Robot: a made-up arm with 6 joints.
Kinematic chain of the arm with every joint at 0, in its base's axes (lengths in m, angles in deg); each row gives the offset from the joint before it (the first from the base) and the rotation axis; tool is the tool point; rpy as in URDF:
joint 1: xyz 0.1 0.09 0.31 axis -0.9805 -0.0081 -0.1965
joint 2: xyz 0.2 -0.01 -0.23 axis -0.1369 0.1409 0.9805
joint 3: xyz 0 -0.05 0 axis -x
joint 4: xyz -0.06 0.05 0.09 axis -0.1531 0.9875 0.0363
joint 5: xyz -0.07 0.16 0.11 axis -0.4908 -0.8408 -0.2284
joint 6: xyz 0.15 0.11 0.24 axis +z
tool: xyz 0 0.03 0.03 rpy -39.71 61.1 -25.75
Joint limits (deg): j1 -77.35..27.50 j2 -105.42..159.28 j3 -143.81..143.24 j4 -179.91..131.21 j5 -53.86..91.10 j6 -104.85..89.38
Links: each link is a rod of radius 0.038 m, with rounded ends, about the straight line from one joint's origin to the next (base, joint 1, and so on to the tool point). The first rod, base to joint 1, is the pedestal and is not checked.
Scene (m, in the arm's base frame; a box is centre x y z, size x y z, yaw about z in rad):
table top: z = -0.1
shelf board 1: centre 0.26 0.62 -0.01 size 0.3 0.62 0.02 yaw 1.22
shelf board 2: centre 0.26 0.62 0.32 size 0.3 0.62 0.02 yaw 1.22
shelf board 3: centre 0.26 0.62 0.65 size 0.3 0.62 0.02 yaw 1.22
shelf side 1: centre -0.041 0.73 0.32 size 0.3 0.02 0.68 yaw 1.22
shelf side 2: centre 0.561 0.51 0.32 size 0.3 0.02 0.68 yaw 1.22
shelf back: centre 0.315 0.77 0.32 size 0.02 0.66 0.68 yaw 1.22
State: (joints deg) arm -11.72 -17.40 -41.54 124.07 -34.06 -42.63
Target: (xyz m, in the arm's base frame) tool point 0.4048 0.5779 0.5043
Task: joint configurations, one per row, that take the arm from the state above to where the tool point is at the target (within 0.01 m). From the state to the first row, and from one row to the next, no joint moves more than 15 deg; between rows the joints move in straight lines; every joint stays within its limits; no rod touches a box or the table.
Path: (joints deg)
1: -0.15 -15.48 -50.97 122.77 -39.45 -43.50
2: 11.42 -13.56 -60.40 121.48 -44.84 -44.37
3: 22.99 -11.64 -69.83 120.18 -50.23 -45.24
4: 10.12 -11.68 -72.39 121.64 -47.42 -44.70
5: -2.74 -11.71 -74.95 123.10 -44.61 -44.17
6: -15.60 -11.74 -77.51 124.56 -41.79 -43.64
7: -28.47 -11.78 -80.07 126.01 -38.98 -43.11
8: -41.33 -11.81 -82.63 127.47 -36.17 -42.58
9: -46.33 -13.56 -70.05 127.45 -30.38 -42.00
10: -51.33 -15.31 -57.48 127.42 -24.59 -41.42
11: -56.33 -17.06 -44.91 127.40 -18.81 -40.84
12: -61.34 -18.81 -32.33 127.37 -13.02 -40.26
13: -66.34 -20.56 -19.76 127.35 -7.23 -39.69

